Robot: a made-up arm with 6 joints.
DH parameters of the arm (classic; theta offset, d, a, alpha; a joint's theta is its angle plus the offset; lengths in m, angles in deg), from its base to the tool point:
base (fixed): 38.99 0 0.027 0
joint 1: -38.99 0.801 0.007 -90
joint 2: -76.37 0 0.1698 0
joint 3: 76.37 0.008 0.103 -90
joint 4: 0 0.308 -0.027 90
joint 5: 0 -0.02 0.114 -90
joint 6: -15.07 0 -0.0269 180
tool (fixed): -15.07 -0.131 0 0
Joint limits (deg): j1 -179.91..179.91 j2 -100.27..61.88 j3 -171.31..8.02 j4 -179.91..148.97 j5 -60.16..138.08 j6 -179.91..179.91
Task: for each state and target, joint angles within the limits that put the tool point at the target. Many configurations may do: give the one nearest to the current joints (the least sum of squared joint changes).
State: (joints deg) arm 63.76 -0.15 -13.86 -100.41 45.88 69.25
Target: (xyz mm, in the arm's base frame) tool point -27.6 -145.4 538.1
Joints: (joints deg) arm 48.62 41.66 8.02 -74.55 56.48 67.85
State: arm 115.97 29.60 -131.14 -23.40 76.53 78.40
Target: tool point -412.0 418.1 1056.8
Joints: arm 138.28 38.20 -141.65 -22.63 51.48 87.38
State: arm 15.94 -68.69 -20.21 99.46 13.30 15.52
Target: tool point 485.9 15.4 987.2
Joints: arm -2.46 -18.52 -62.86 101.14 26.44 21.20
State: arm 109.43 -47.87 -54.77 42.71 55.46 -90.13
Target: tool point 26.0 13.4 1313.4
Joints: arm 109.54 -86.84 -70.11 38.16 46.77 -88.21
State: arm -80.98 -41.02 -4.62 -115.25 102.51 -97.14
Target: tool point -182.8 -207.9 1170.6
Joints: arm -104.64 -56.41 -35.92 -117.20 107.70 -98.57
